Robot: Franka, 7 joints.
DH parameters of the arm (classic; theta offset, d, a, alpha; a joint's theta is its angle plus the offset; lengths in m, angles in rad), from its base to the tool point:
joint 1: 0 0.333 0 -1.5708
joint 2: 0 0 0 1.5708
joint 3: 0 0.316 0.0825 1.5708
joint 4: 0 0 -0.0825 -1.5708
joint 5: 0 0.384 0 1.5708
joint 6: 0 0 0.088 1.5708
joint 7: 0 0.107 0 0
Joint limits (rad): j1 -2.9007..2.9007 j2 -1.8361..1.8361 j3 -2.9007..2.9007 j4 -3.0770..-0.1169 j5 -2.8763..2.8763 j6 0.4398..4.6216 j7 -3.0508..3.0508
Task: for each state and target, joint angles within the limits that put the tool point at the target. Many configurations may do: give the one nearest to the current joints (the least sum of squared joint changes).
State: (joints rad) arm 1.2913 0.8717 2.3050 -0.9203 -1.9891 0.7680 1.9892
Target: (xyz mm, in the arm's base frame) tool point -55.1 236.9 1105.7
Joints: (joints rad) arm 1.0270 0.4850 2.7933 -0.7122 -2.3186 1.3813 1.9892
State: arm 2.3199 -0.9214 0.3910 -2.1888 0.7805 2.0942 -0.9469
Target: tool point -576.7 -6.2 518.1
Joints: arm 2.5010 -0.0471 0.6067 -1.9866 0.8092 2.2417 -0.9469
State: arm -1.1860 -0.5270 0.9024 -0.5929 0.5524 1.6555 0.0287
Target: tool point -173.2 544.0 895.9
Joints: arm -0.8611 -0.8618 0.9577 -0.3083 0.5889 1.5836 0.0287
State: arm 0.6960 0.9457 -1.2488 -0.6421 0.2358 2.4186 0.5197
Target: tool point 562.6 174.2 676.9
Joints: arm 1.2489 0.3916 -1.2441 -1.1874 0.1855 1.3702 0.5197
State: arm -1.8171 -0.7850 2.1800 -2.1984 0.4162 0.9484 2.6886
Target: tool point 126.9 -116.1 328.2
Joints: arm -2.0651 -0.9521 1.5188 -2.7577 -0.0863 0.7025 2.6886
